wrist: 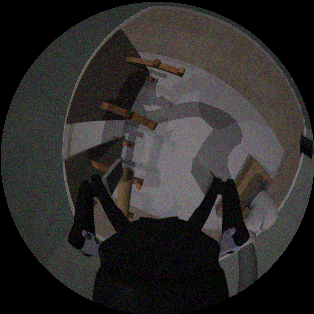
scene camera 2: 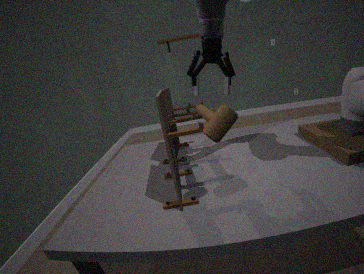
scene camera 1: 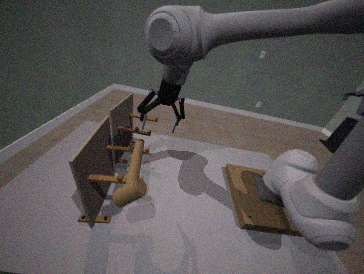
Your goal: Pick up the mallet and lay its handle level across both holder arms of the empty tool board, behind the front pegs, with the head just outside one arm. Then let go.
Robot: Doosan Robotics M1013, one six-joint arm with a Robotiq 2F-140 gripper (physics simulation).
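The wooden mallet (scene camera 1: pixel 134 162) (scene camera 2: pixel 220 123) (wrist: pixel 124 192) lies across both holder arms of the nearer tool board (scene camera 1: pixel 92 165) (scene camera 2: pixel 164 107). Its thick head is just outside the arm nearest scene camera 1, and its handle's free end is at the other arm. The handle appears to lie between the middle knobs and the arms' front tips; the exact contact is too small to tell. The head hides part of the near arm's front in scene camera 2. My gripper (scene camera 1: pixel 159 125) (scene camera 2: pixel 211 90) (wrist: pixel 156 165) is open and empty, above and apart from the mallet, towards the handle's end.
A second tool board (scene camera 1: pixel 121 120) with two holder arms stands behind the first. A wooden base plate (scene camera 1: pixel 236 200) (scene camera 2: pixel 325 145) under the robot's base is at the right. An orange-brown bar (scene camera 2: pixel 178 38) shows high in the background. The table's front edge (scene camera 2: pixel 150 250) crosses scene camera 2.
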